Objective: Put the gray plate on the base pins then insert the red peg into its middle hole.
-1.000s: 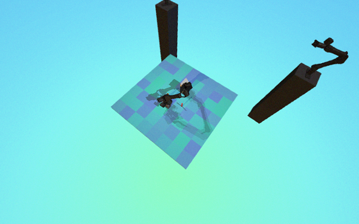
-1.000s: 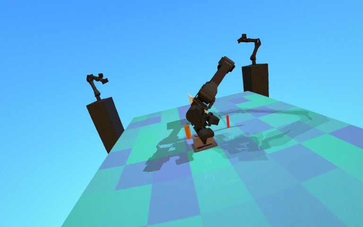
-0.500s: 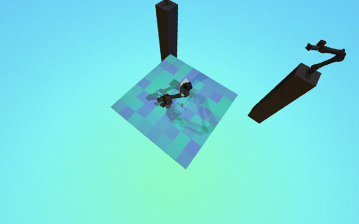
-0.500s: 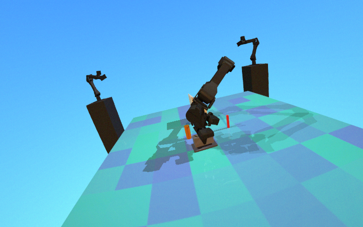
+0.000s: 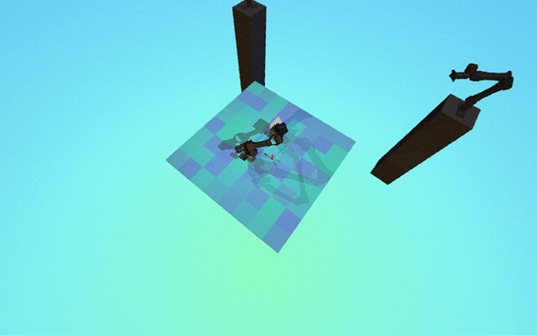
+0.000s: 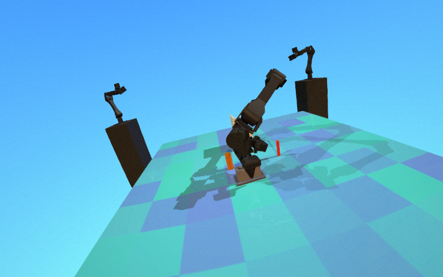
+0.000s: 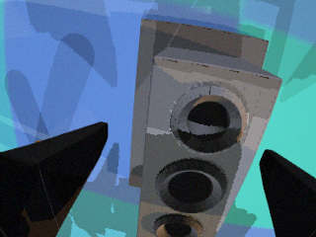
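My gripper tip is 2 cm below the gray plate. From my gripper tip the other things lie so: dark base: 2 cm below; then red peg: 13 cm behind, 18 cm to the left, 1 cm above; then orange cylinder: 11 cm behind, 7 cm to the right, 1 cm above.
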